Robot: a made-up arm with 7 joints. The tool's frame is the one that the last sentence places.
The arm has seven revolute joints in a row. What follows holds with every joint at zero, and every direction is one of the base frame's. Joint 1 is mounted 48 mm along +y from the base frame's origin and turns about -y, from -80 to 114.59 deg. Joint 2 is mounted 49.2 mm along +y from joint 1 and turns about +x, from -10 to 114.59 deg. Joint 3 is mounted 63.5 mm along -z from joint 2 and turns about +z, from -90 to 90 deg. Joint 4 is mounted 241.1 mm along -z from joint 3 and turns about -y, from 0 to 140 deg. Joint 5 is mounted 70.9 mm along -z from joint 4 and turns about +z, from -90 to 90 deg. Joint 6 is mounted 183.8 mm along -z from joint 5 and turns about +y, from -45 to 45 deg. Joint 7 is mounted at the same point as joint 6 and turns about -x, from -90 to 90 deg. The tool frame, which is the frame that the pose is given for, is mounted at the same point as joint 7; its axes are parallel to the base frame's.
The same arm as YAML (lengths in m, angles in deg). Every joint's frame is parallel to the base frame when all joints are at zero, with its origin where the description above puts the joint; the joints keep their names.
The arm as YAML. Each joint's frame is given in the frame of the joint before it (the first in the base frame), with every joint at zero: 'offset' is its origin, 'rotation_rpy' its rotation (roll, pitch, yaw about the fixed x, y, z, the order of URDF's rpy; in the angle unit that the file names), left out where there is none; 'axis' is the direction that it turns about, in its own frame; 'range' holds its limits. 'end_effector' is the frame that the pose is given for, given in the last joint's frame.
length_unit: m
angle_unit: deg
chain:
  - id: joint 1
    offset: [0.0, 0.048, 0.0]
    axis: "-y"
    range: [-80.0, 114.59]
  - id: joint 2
    offset: [0.0, 0.0492, 0.0]
    axis: "+x"
    range: [-10.0, 114.59]
  - id: joint 3
    offset: [0.0, 0.0, -0.0635]
    axis: "+z"
    range: [-90.0, 90.0]
  - id: joint 4
    offset: [0.0, 0.0, -0.2411]
    axis: "-y"
    range: [0.0, 140.0]
  - id: joint 5
    offset: [0.0, 0.0, -0.0709]
    axis: "+z"
    range: [-90.0, 90.0]
  - id: joint 6
    offset: [0.0, 0.0, -0.1838]
    axis: "+y"
    range: [-45.0, 45.0]
  - id: joint 7
    offset: [0.0, 0.0, 0.0]
    axis: "-x"
    range: [-90.0, 90.0]
end_effector:
  offset: [0.0, 0.0, 0.0]

